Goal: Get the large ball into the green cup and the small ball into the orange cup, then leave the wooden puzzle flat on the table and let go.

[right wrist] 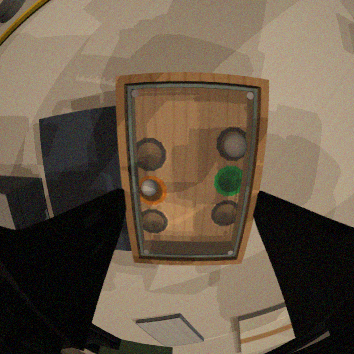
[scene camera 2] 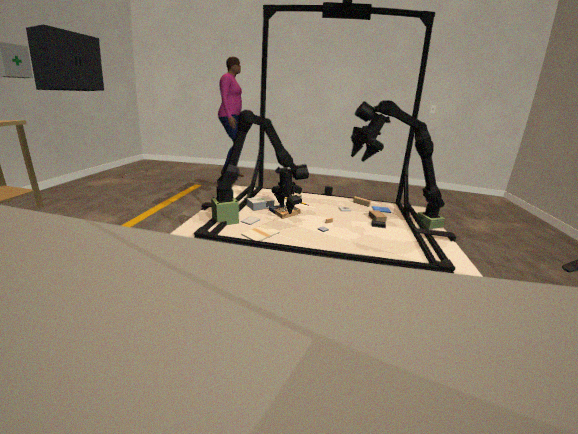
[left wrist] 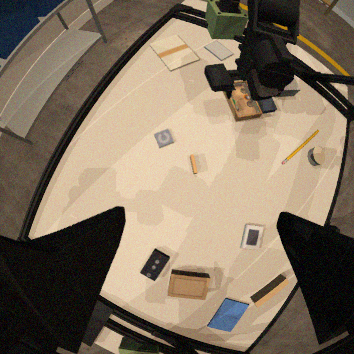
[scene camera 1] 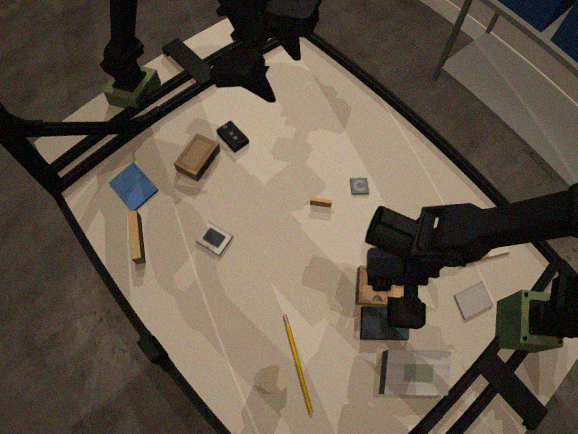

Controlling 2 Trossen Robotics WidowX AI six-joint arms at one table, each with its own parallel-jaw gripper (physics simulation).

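Seen in the pictures: left gripper, fingertip midpoint: [scene camera 2: 356, 158] [left wrist: 205, 218] [scene camera 1: 285, 79]; right gripper, fingertip midpoint: [right wrist: 190, 198] [scene camera 2: 286, 210] [left wrist: 240, 95]; left arm's base, origin of the base link: [scene camera 2: 431, 215] [scene camera 1: 129, 80]; right arm's base, origin of the base link: [scene camera 2: 224, 199] [left wrist: 227, 7] [scene camera 1: 543, 318].
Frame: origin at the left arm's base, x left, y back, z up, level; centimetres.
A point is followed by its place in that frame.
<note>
The wooden puzzle [scene camera 1: 367, 288] {x -26.2, y -65.4, z -2.2 cm} [scene camera 2: 286, 213] {x -20.6, y -70.6, z -2.6 cm} [left wrist: 246, 109] {x -25.2, y -65.2, z -2.2 cm} [right wrist: 192, 78] {x -25.9, y -64.0, z -1.8 cm} is tilted, its upper end in the right wrist view nearer the camera. There the small ball [right wrist: 148, 188] {x -26.6, y -69.8, z -3.2 cm} sits within the orange cup [right wrist: 161, 198] {x -25.8, y -69.8, z -2.5 cm}, at its left side. The large ball [right wrist: 233, 144] {x -23.1, y -66.2, z -2.9 cm} sits in the dark cup just above the green cup [right wrist: 228, 181] {x -22.8, y -68.0, z -2.5 cm}, which holds no ball. My right gripper [right wrist: 190, 198] {x -24.3, y -69.5, z -2.7 cm} [scene camera 2: 290, 209] {x -24.3, y -69.5, z -2.7 cm} is shut on the puzzle's two long sides; scene camera 1 hides its fingertips. My left gripper [scene camera 1: 285, 78] {x -10.1, y -43.0, z 25.7 cm} [scene camera 2: 359, 156] {x -10.1, y -43.0, z 25.7 cm} [left wrist: 205, 218] {x -10.1, y -43.0, z 25.7 cm} is open and empty, high above the table.
A dark blue flat box [scene camera 1: 382, 324] {x -31.3, y -70.4, z -3.4 cm} [right wrist: 75, 155] {x -31.4, y -69.2, z -3.4 cm} lies close beside the puzzle, with a clear-topped box [scene camera 1: 417, 372] {x -38.2, y -79.0, z -1.1 cm} beyond. A grey tile [scene camera 1: 473, 300] {x -20.7, y -87.6, z -4.6 cm}, a pencil [scene camera 1: 298, 367] {x -43.6, y -58.8, z -4.5 cm}, a round cylinder [scene camera 1: 271, 379] {x -47.4, y -55.2, z -2.5 cm} and a small wooden block [scene camera 1: 320, 202] {x -12.7, y -51.8, z -3.4 cm} are around it.
</note>
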